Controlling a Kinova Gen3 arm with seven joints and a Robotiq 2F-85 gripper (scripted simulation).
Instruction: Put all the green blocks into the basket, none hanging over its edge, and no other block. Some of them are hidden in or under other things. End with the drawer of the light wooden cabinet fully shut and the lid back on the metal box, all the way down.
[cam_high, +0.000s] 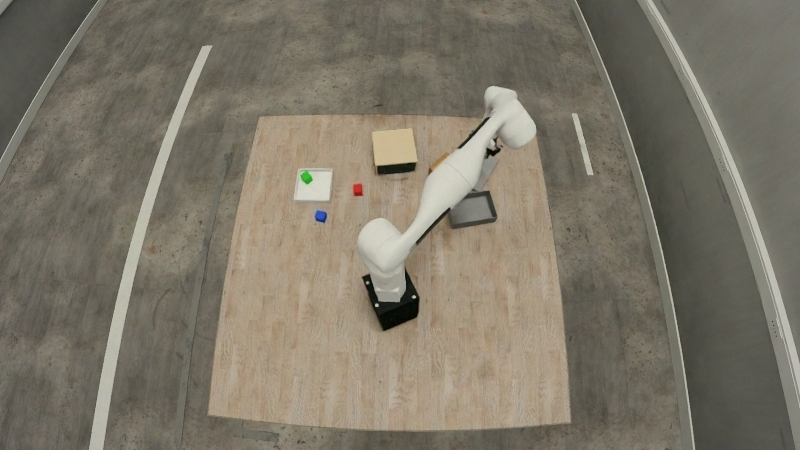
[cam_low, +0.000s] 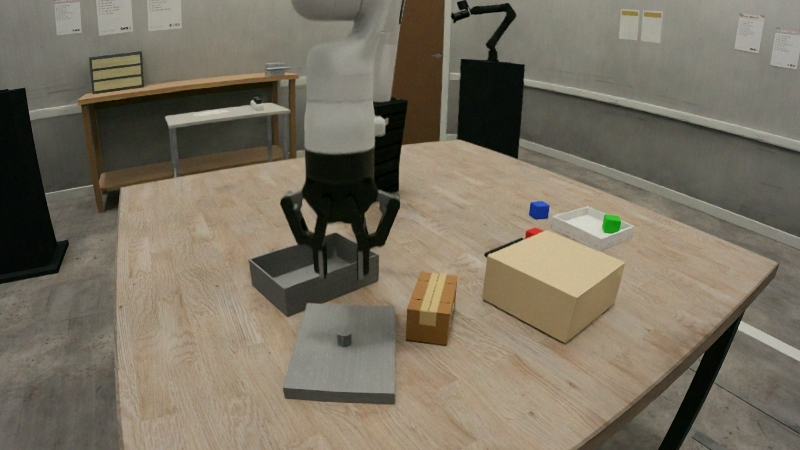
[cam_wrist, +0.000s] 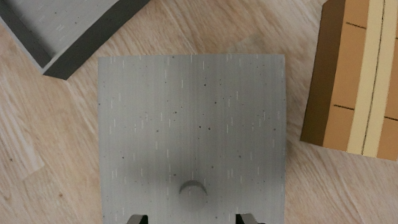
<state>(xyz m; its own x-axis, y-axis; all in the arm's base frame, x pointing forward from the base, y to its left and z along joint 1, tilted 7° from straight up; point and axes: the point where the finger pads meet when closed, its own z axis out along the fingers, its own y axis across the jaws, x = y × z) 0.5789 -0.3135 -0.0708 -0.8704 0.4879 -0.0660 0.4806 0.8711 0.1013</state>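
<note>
Now: the lid 120 mm below my hand. From my hand the other things lie so: small cardboard box (10 mm behind, 140 mm to the left, 100 mm below); grey metal box (190 mm behind, 30 mm to the left, 110 mm below); drawer (20 mm ahead, 340 mm to the left, 100 mm below).
</note>
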